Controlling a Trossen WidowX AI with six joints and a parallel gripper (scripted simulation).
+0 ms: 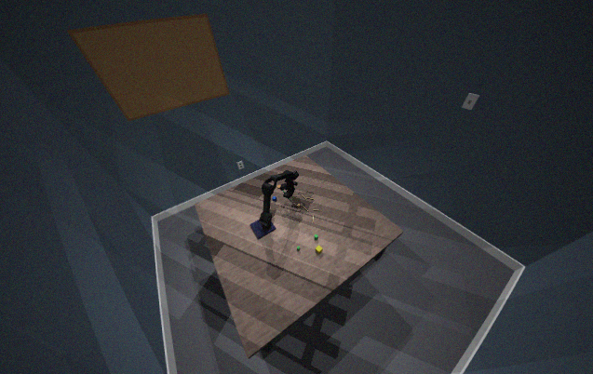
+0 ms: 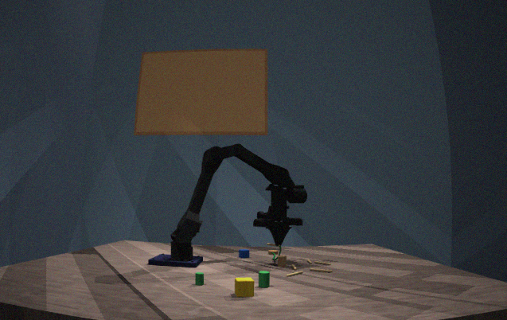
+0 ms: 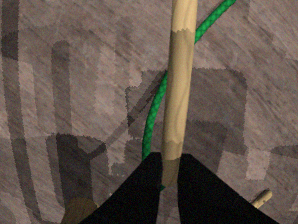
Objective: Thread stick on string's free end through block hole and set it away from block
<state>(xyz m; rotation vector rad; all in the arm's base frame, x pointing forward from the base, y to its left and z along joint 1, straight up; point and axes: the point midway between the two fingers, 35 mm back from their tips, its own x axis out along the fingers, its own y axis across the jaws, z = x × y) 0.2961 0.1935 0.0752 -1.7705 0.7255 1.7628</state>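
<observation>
Now: gripper tip 140 mm past the blue block, 70 mm to the right of it and 40 mm above it. From my gripper tip the other things lie so: thin wooden stick (10 mm behind, 10 mm to the left); then tan wooden cylinder (30 mm ahead, 100 mm to the right, 40 mm below); then round wooden button (50 mm behind, 220 mm to the left, 50 mm below).
</observation>
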